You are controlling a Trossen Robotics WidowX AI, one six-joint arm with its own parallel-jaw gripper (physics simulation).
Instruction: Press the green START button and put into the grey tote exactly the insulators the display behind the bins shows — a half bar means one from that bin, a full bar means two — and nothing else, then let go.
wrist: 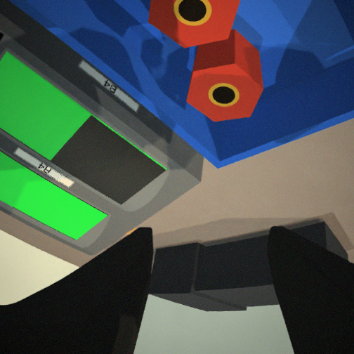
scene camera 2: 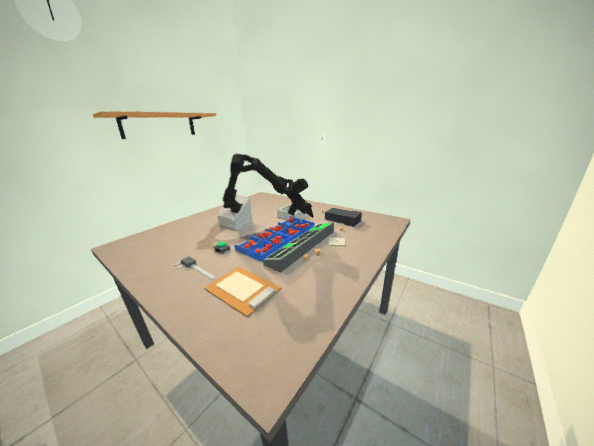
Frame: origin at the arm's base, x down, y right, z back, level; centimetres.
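Seen in the pictures: gripper, between the fingertips: (scene camera 2: 311, 216); arm's base, origin of its link: (scene camera 2: 236, 207).
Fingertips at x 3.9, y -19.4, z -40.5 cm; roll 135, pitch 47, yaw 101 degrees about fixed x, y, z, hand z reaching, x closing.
Note:
Offsets run from my fingertips to a thing's top centre. "*": to the spot under its first point. Level surfaces: height alone.
My gripper (scene camera 2: 303, 213) (wrist: 211, 239) is partly open and empty, above the far end of the blue bins {* dx +6.4, dy +41.9, dz +8.7 cm} (scene camera 2: 248, 254) (wrist: 310, 131). Red insulators with dark holes lie in the bins; in the wrist view one insulator (wrist: 225, 75) lies near a bin corner, touching or overlapping another (wrist: 195, 32). The dark display {* dx +4.0, dy +33.7, dz -12.1 cm} (scene camera 2: 295, 254) (wrist: 187, 181) runs along the bins. In the wrist view its B4 bar (wrist: 42, 102) is half green, half dark; the visible part of its A4 bar (wrist: 60, 212) is green. The grey tote {dx +2.0, dy -9.3, dz +20.8 cm} (scene camera 2: 283, 213) is partly hidden behind the gripper. The green START button {dx +3.4, dy +44.9, dz +24.2 cm} (scene camera 2: 221, 245) is near the bins.
A black box {dx +1.8, dy -19.9, dz -10.4 cm} (scene camera 2: 343, 216) (wrist: 235, 265) stands beyond the display. Small orange cubes {dx +5.3, dy +23.2, dz -17.2 cm} (scene camera 2: 317, 252) and a pale card {dx +6.8, dy +8.2, dz -19.8 cm} (scene camera 2: 337, 242) lie beside the display. An orange clipboard {* dx +6.8, dy +65.8, dz +0.5 cm} (scene camera 2: 216, 290) and a caliper {dx +5.5, dy +62.6, dz +19.9 cm} (scene camera 2: 188, 261) lie toward the near side of the table {dx +7.4 cm} (scene camera 2: 240, 350).

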